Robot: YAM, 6 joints.
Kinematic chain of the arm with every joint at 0, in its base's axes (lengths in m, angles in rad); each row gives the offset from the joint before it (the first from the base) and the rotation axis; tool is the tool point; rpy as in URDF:
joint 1: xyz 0 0 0.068 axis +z
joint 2: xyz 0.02 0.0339 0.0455 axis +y
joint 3: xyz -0.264 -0.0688 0 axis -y
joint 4: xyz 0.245 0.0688 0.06 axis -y
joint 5: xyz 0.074 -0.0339 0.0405 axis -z
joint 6: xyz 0.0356 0 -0.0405 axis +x
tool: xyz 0 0 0 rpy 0 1.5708 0
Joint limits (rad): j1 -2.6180..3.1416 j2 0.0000..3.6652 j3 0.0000..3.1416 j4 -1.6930..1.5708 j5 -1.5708..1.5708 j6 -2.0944..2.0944
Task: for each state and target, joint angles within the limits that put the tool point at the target. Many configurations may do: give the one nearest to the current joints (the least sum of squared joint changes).
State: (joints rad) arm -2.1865 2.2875 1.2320 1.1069 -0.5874 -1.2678
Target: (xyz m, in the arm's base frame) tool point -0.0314 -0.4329 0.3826
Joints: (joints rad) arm -1.6904 1.9193 1.4844 1.1783 -0.6126 -1.2678
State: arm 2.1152 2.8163 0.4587 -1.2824 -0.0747 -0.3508
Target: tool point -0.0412 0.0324 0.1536
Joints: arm 2.3095 3.1614 0.0301 -1.6930 -0.2452 -0.3508
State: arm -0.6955 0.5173 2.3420 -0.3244 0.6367 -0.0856
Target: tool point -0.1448 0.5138 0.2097
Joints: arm -1.3433 0.0000 2.8848 -0.9315 0.7856 -0.0856
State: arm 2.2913 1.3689 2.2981 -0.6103 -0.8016 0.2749
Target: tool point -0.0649 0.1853 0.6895
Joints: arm 1.8090 1.6518 2.6548 -0.2096 -0.5748 0.2749
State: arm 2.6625 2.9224 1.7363 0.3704 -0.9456 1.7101
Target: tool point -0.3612 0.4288 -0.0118
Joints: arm 2.2215 2.8646 1.9711 0.4174 -0.8882 1.7101
